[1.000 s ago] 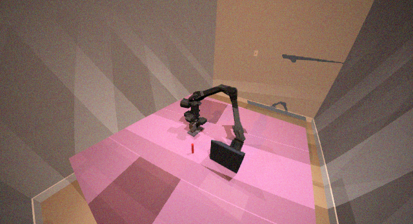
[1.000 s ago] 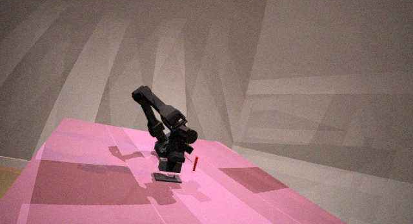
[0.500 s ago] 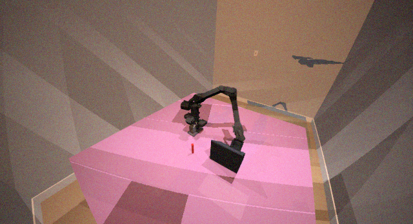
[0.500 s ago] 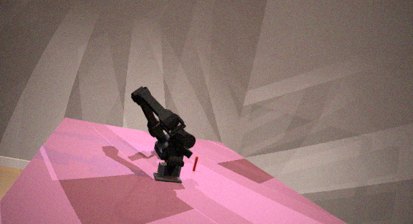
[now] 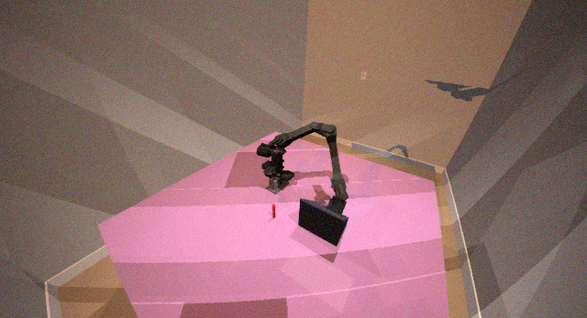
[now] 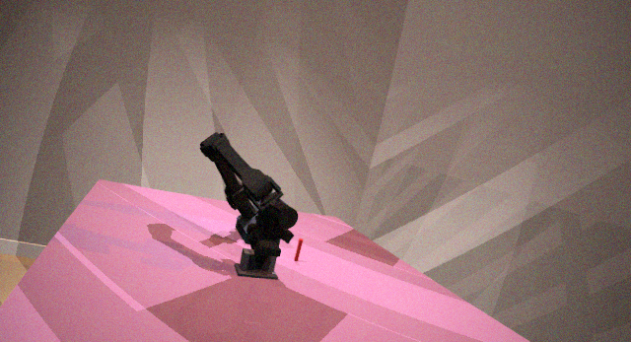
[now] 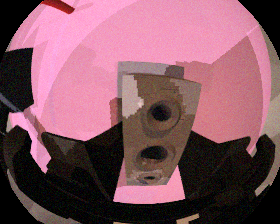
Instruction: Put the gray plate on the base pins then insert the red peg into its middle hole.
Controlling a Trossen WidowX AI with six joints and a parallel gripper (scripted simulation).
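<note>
Right now my gripper tip is 20 mm above the flat gray base. Round my gripper tip: thick gray plate 30 mm above; then red peg 110 mm behind, 190 mm to the left, 20 mm above.
</note>
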